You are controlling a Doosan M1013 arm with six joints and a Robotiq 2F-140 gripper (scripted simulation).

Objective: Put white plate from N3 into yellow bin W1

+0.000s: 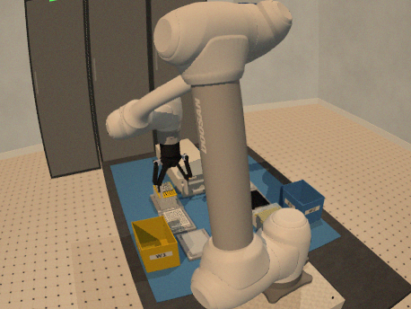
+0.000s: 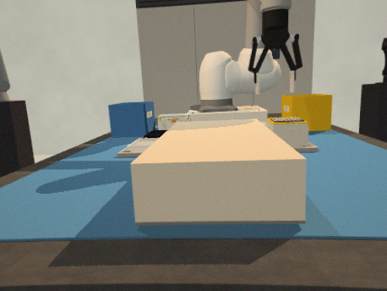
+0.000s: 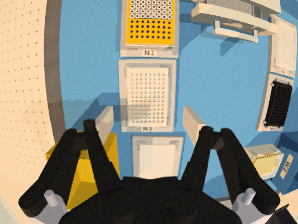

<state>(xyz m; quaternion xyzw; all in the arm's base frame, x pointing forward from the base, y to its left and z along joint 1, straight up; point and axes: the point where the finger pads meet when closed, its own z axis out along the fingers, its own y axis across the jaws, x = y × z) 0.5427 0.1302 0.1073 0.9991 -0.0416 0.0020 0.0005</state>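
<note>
Now: the white plate 14 cm below my hand. Round my hand: yellow bin W1 (17 cm behind, 16 cm to the left, 12 cm below); then flat tray (18 cm behind, 1 cm to the right, 14 cm below); then yellow well plate (16 cm ahead, 2 cm to the right, 11 cm below).
</note>
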